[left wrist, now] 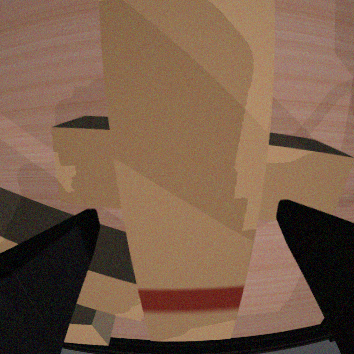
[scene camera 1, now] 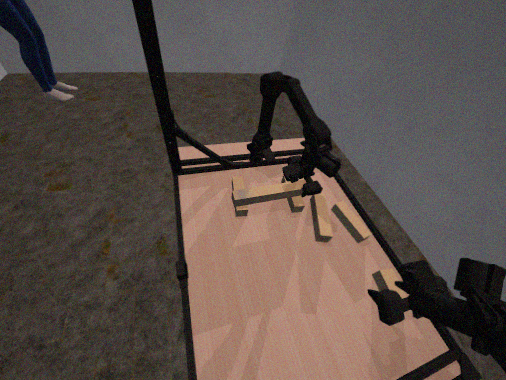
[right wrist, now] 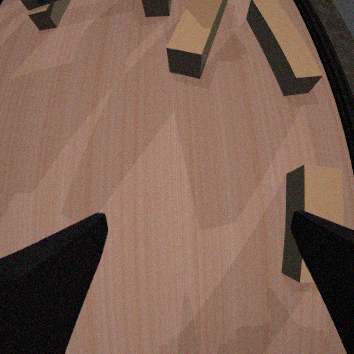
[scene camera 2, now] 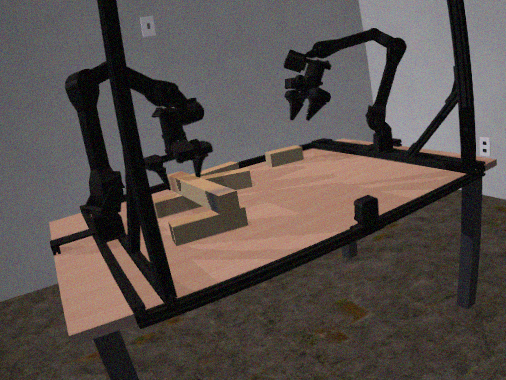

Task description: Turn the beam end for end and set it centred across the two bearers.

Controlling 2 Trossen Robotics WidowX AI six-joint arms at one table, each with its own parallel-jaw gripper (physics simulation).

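Seen in the pictures: left gripper, fingertip midpoint: (left wrist: pixel 188 214) (scene camera 1: pixel 297 188); right gripper, fingertip midpoint: (scene camera 1: pixel 381 287) (right wrist: pixel 201 222) (scene camera 2: pixel 299 120); left arm's base at its link origin: (scene camera 1: pixel 255 158) (scene camera 2: pixel 110 236); right arm's base at its link origin: (scene camera 2: pixel 384 150).
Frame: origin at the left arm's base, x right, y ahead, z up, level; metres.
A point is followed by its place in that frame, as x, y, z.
The pale wooden beam (scene camera 1: pixel 270 191) @[0.026, 0.258, 0.069] (scene camera 2: pixel 200 189) @[0.068, 0.228, 0.067] (left wrist: pixel 185 125) @[-0.061, 0.248, 0.069] lies across two bearers. One end rests over the bearer (scene camera 1: pixel 239 184) @[0.122, 0.168, 0.025] (scene camera 2: pixel 210 226) @[0.152, 0.203, 0.003] at the left in scene camera 1; a bluish-grey band shows near that end. The other end, with a red band in the left wrist view, reaches past the second bearer (scene camera 1: pixel 296 204) @[-0.077, 0.307, 0.025] (scene camera 2: pixel 176 206) @[-0.077, 0.203, 0.000] (left wrist: pixel 305 175) @[-0.094, 0.180, 0.025]. My left gripper (scene camera 1: pixel 298 185) @[-0.105, 0.246, 0.044] (scene camera 2: pixel 183 180) @[-0.105, 0.246, 0.044] (left wrist: pixel 188 214) @[-0.105, 0.246, 0.044] is open, its fingers on both sides of the beam near the red-banded end, with gaps beside it. My right gripper (scene camera 1: pixel 385 288) @[-0.129, 0.669, 0.141] (scene camera 2: pixel 300 119) @[-0.129, 0.669, 0.141] (right wrist: pixel 201 222) @[-0.129, 0.669, 0.141] is open and empty, above the table.
Two loose wooden blocks, one (scene camera 1: pixel 321 220) @[-0.140, 0.399, 0.031] (right wrist: pixel 187 37) @[-0.135, 0.437, 0.031] and another (scene camera 1: pixel 351 220) @[-0.267, 0.422, 0.025] (right wrist: pixel 287 40) @[-0.277, 0.435, 0.025], lie to the right of the bearers in scene camera 1. A shorter block (scene camera 1: pixel 384 280) @[-0.248, 0.650, 0.026] (scene camera 2: pixel 284 157) @[-0.245, 0.667, 0.005] (right wrist: pixel 324 190) @[-0.273, 0.647, 0.028] lies near the right gripper. Black frame rails edge the table.
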